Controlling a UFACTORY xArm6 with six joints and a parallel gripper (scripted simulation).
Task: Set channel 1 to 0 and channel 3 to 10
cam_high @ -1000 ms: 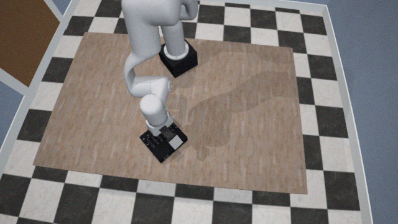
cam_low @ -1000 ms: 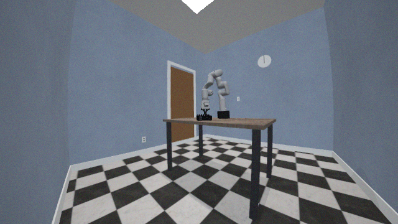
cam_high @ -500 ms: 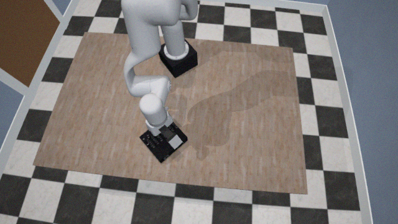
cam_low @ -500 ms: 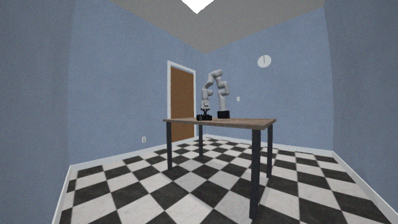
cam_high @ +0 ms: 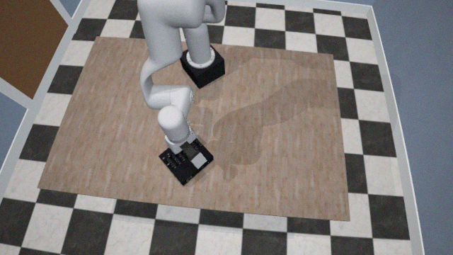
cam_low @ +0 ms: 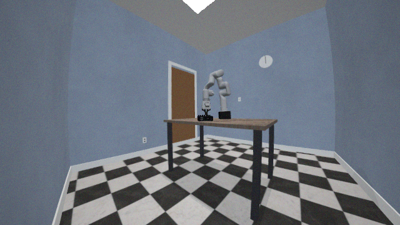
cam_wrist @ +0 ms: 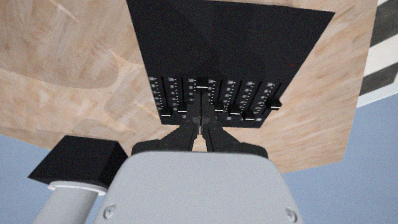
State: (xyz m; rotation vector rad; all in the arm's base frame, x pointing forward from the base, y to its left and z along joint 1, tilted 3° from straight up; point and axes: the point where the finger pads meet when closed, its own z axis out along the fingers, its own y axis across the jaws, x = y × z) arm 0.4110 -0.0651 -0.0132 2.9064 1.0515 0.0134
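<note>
Now: hand 2 cm past the channel 2 cap, 1 cm to the right of it and 2 cm above it. Also, from my hand: channel 3 cap (2 cm ahead, 2 cm to the left, 2 cm below); channel 1 fader cap (4 cm behind, 2 cm to the left, 2 cm below).
</note>
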